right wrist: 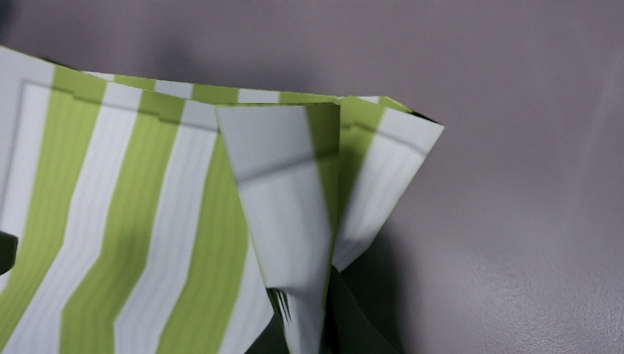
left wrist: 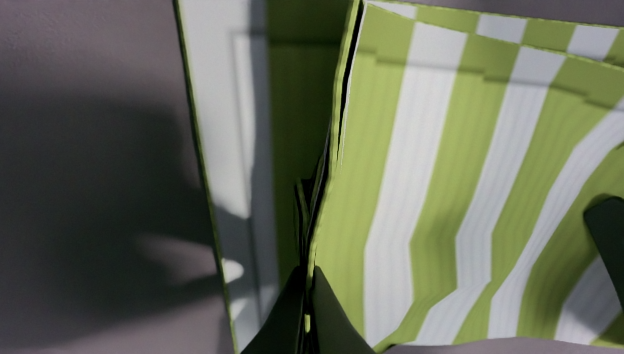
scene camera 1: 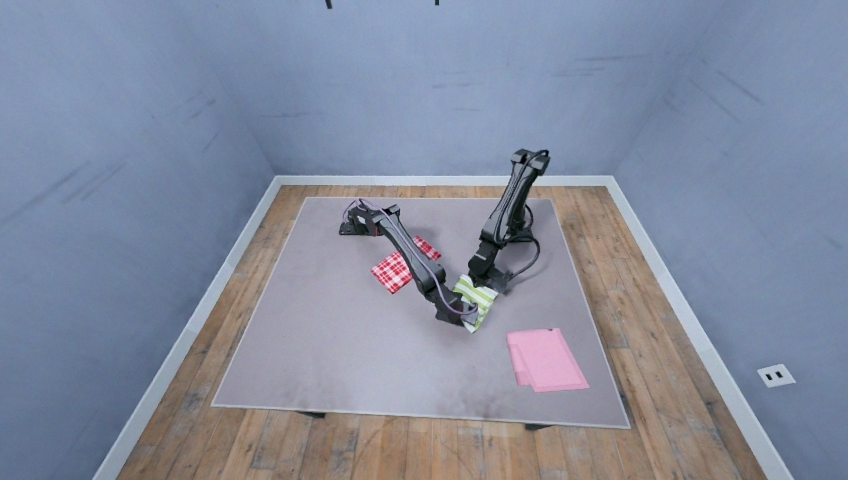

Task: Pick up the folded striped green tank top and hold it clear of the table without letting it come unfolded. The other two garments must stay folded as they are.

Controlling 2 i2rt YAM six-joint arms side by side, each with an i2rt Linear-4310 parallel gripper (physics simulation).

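The striped green and white tank top [scene camera 1: 483,299] [left wrist: 430,150] [right wrist: 125,200] is folded, with bent and creased edges at the grippers. My left gripper [scene camera 1: 475,281] [left wrist: 306,280] is shut on its upper edge in the scene view; layers run between the fingertips. My right gripper [scene camera 1: 474,321] [right wrist: 316,279] is shut on its lower part, where a white-and-green flap stands up. Dark shadows lie beside the cloth; its height above the table is hard to tell. The red checked garment [scene camera 1: 390,272] lies folded, partly hidden under the right arm. The pink garment [scene camera 1: 552,361] lies folded at the front right.
The grey table [scene camera 1: 333,350] carries both arms, with their bases near its back edge. The right arm passes above the red checked garment. The two grippers are close together over the striped cloth. Cables loop beside both arms.
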